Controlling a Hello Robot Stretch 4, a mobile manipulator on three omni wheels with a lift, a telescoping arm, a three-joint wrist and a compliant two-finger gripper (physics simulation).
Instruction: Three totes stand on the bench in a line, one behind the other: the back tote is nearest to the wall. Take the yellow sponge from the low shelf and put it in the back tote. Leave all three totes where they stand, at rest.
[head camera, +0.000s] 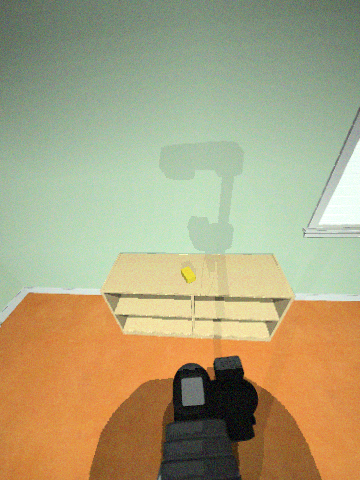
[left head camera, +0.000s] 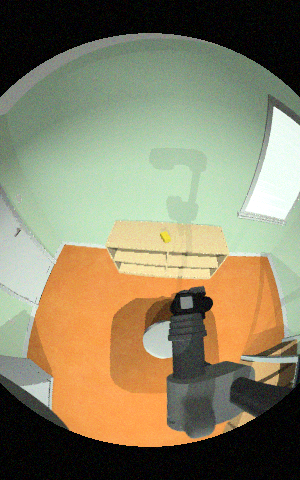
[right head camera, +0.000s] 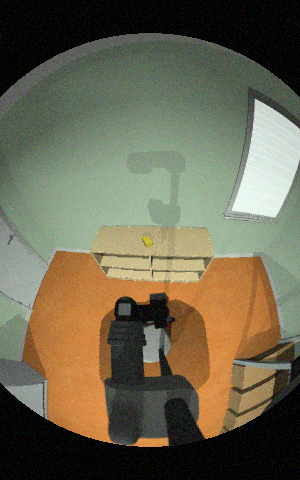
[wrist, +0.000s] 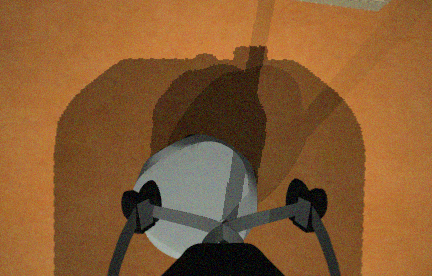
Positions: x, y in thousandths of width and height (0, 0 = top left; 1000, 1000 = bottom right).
Scene:
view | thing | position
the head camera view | low wooden shelf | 654, 620
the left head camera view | low wooden shelf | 652, 524
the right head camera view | low wooden shelf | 595, 530
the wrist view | my gripper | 517, 712

